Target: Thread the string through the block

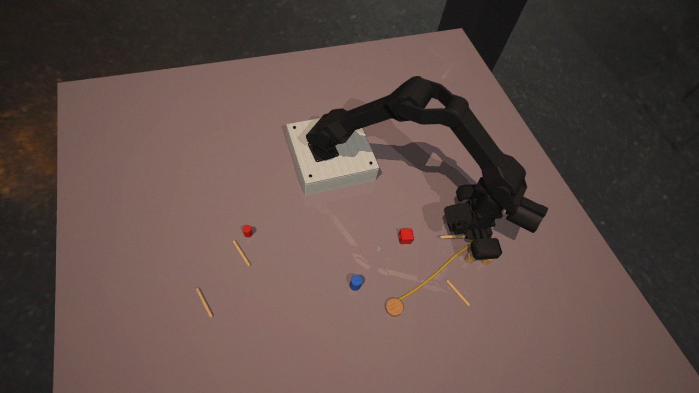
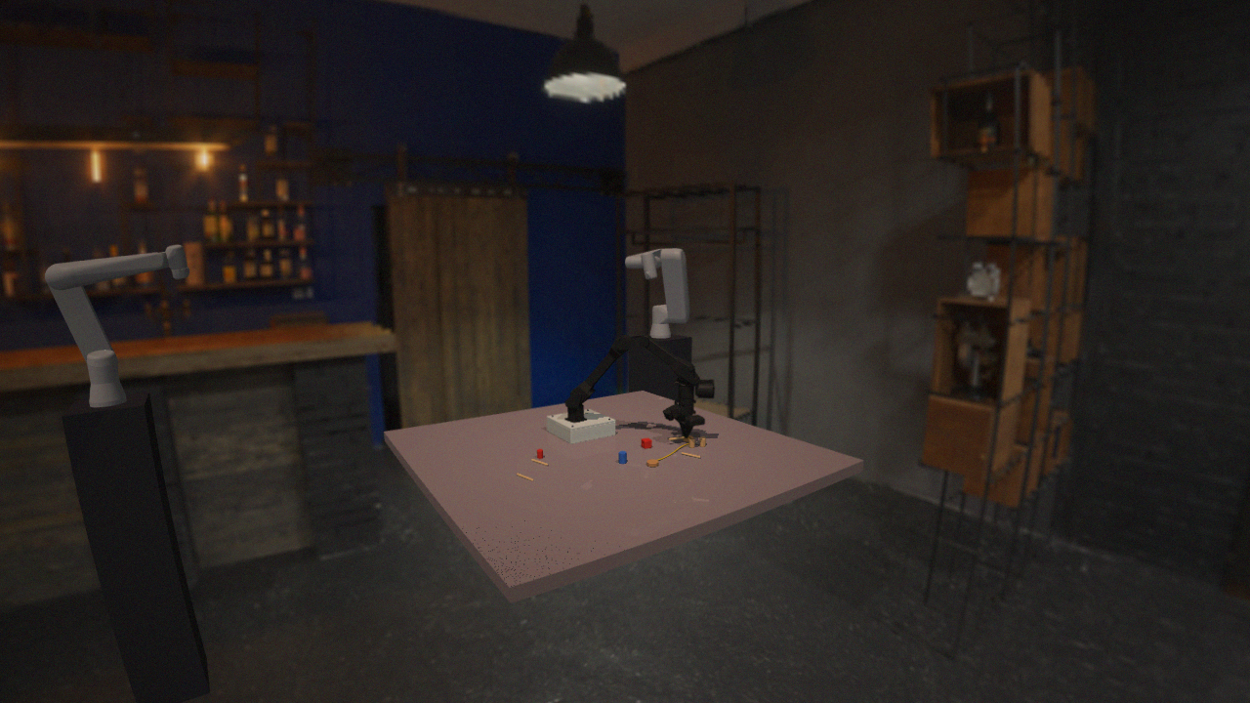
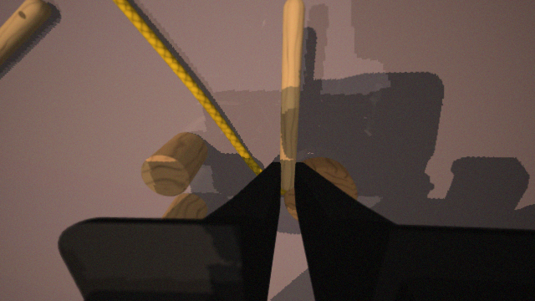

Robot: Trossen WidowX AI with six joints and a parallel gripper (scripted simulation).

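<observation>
My gripper tip is now 60 mm past the red cube and 140 mm to the left of it. From my gripper tip the other things lie so: red cylinder: 210 mm behind, 500 mm to the right; then blue cylinder: 10 mm ahead, 310 mm to the right.
</observation>
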